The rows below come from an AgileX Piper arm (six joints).
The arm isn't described. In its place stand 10 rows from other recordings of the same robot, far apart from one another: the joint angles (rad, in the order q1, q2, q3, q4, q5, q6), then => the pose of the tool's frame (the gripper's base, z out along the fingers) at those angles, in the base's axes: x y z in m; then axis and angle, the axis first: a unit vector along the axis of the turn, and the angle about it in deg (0 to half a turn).
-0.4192, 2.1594, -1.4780, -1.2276, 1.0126, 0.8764 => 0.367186 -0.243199 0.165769 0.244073 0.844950 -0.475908 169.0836
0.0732, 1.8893, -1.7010, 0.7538, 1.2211, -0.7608 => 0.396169 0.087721 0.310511 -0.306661 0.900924 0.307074 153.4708
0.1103, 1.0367, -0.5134, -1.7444, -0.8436, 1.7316 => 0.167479 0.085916 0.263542 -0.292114 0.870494 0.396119 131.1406
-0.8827, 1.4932, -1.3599, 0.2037, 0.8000, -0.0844 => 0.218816 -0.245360 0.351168 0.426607 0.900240 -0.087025 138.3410
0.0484, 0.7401, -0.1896, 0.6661, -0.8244, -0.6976 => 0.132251 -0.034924 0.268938 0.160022 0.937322 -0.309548 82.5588
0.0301, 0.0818, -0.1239, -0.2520, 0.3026, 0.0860 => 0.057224 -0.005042 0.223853 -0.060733 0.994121 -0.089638 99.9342
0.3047, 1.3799, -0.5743, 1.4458, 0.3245, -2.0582 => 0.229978 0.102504 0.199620 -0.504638 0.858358 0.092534 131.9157
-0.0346, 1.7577, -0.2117, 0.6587, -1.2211, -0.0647 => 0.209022 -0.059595 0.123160 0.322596 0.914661 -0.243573 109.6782
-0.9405, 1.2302, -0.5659, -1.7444, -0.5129, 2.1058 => 0.168991 -0.157006 0.233971 0.490074 0.865735 0.101637 124.2333
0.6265, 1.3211, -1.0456, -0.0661, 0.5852, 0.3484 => 0.231359 0.163352 0.317377 -0.155987 0.973296 0.168415 138.3318
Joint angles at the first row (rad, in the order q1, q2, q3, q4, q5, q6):
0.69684, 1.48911, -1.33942, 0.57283, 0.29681, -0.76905
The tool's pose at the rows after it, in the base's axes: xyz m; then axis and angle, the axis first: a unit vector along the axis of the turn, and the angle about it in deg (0 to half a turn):
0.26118 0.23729 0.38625 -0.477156 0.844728 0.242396 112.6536
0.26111 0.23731 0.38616 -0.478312 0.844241 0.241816 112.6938
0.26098 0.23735 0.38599 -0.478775 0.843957 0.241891 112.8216
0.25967 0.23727 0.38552 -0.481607 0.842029 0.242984 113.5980
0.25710 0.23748 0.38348 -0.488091 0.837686 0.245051 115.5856
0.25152 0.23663 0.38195 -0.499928 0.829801 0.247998 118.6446
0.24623 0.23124 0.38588 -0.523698 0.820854 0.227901 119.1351
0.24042 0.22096 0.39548 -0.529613 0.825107 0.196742 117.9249
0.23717 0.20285 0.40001 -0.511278 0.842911 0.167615 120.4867
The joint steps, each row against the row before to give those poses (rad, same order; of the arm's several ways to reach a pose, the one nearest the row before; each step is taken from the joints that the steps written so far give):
-0.00001, 0.00001, 0.00000, 0.00003, -0.00159, -0.00004
0.00000, -0.00001, 0.00000, -0.00001, 0.00128, -0.00203
0.00000, 0.00001, -0.00001, -0.00002, 0.00241, -0.00010
0.00002, -0.00202, 0.00003, -0.00001, 0.01644, 0.00001
0.00000, -0.00194, -0.00005, -0.00005, 0.03891, 0.00005
-0.00002, -0.00887, 0.00003, -0.00256, 0.06605, -0.00008
-0.00202, -0.02255, 0.00000, -0.05234, 0.03938, 0.00007
-0.00001, -0.03898, 0.00002, -0.12729, 0.01428, 0.08561
-0.02975, -0.03938, -0.00002, -0.11177, 0.08411, 0.10985

